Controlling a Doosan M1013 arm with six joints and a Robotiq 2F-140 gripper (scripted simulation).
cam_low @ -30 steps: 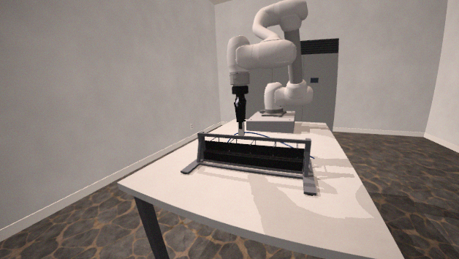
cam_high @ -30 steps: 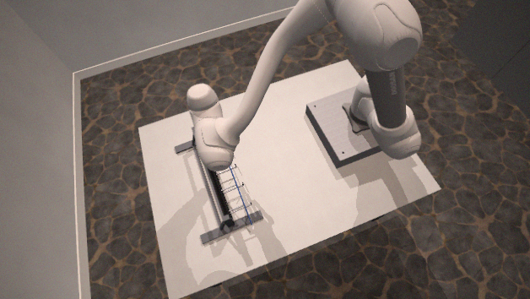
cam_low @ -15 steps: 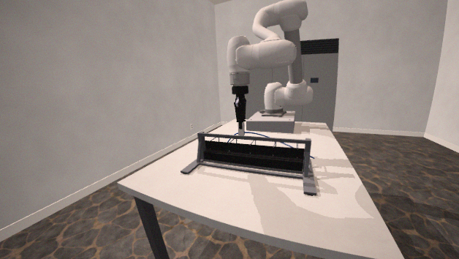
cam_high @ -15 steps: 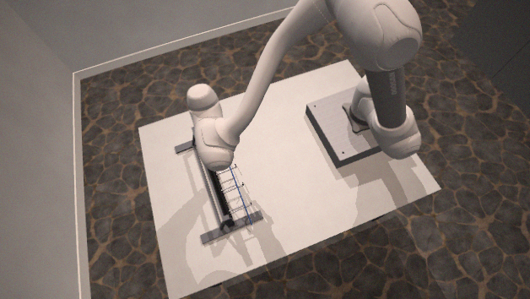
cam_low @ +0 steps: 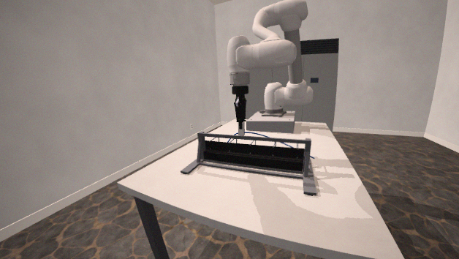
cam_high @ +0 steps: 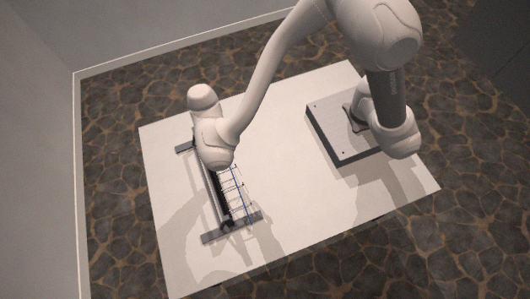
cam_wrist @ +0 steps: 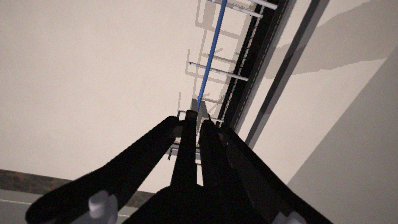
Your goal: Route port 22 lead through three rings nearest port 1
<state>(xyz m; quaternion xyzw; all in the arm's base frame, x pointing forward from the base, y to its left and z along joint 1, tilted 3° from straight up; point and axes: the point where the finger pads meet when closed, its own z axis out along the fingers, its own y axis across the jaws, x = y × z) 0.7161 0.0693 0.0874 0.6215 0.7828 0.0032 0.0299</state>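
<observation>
Now: the rack 80 mm ahead of my hand, 80 mm to the left of it and 80 mm below it.
</observation>
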